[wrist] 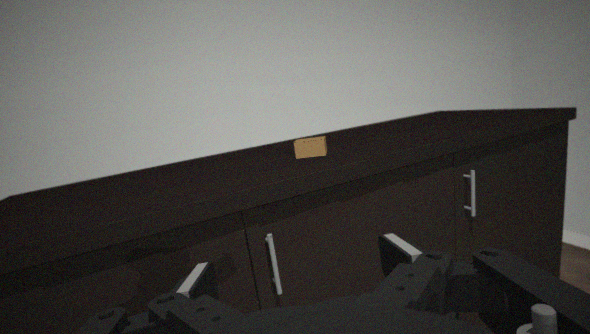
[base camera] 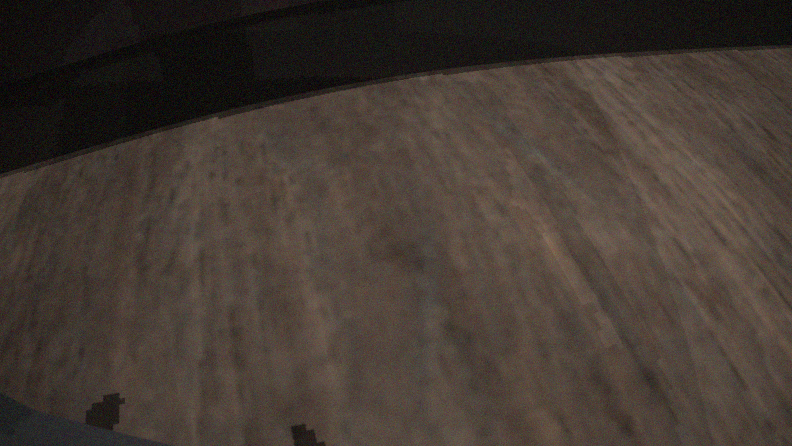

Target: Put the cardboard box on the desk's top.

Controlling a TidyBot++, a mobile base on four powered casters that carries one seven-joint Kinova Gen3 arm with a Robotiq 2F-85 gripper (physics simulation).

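Places are measured from the arm's base along level axes (x left, y back, z up), in centimetres.
Pixels of known places: gripper, fingertip midpoint: [wrist: 299, 267].
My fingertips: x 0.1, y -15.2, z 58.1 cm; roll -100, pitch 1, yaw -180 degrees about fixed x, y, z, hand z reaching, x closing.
Behind a point stands the place of what it marks.
A small tan cardboard box [wrist: 310, 147] @[y -80.5, x -8.4, z 53.9 cm] lies on top of a long dark brown cabinet [wrist: 200, 182], near its back edge, in the middle of the wrist view. My gripper [wrist: 299, 267] @[y -15.2, x 0.1, z 58.1 cm] is open, its two fingers wide apart with nothing between them. It is in front of the cabinet, well short of the box and apart from it. The desk that the task names cannot be made out in these views. The box does not show in the base camera view.
The cabinet's doors carry silver bar handles [wrist: 274, 263] @[y -58.1, x 4.5, z 34.9 cm] [wrist: 472, 193] @[y -77.9, x -51.7, z 34.5 cm]. A pale wall [wrist: 200, 75] @[y -121.0, x 24.6, z 80.9 cm] stands behind it. In the base camera view, wooden floor [base camera: 415, 249] @[y -37.6, x 0.6, z -39.7 cm] runs up to a dark upright surface [base camera: 387, 44] @[y -67.2, x 5.6, z -34.4 cm] along the top.
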